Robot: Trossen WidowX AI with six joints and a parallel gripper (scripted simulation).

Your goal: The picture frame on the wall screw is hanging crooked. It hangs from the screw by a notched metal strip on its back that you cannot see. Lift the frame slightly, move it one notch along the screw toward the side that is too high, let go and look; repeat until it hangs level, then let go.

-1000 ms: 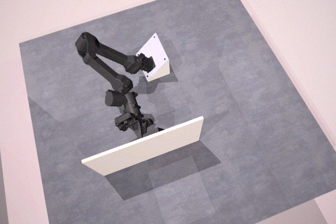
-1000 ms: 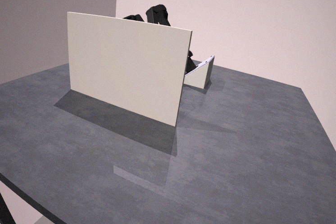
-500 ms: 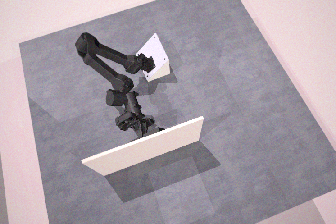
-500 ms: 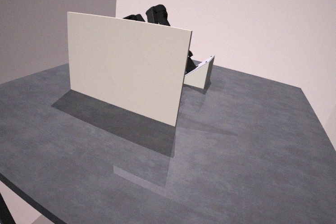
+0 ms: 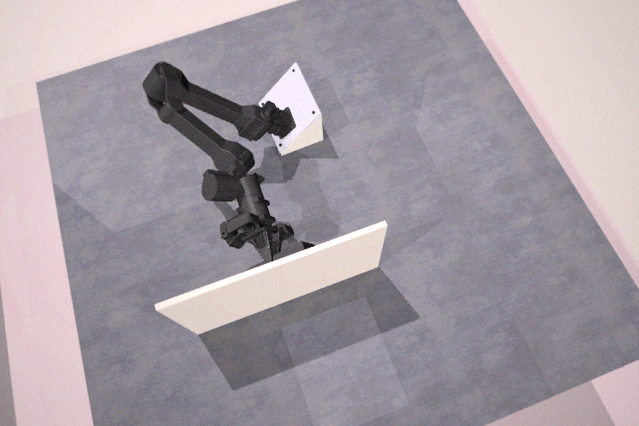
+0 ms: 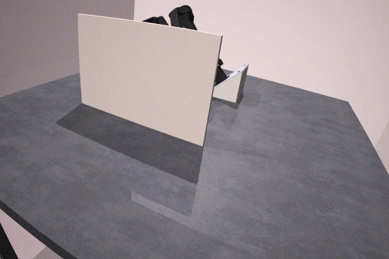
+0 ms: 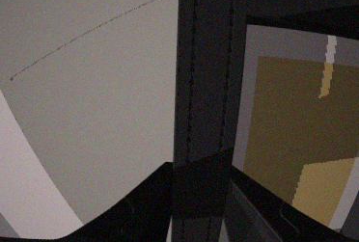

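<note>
Now: the picture frame 20 mm to the left of my gripper tip and 50 mm below it. Also, from my gripper tip: wall panel: 20 mm ahead, 70 mm below.
</note>
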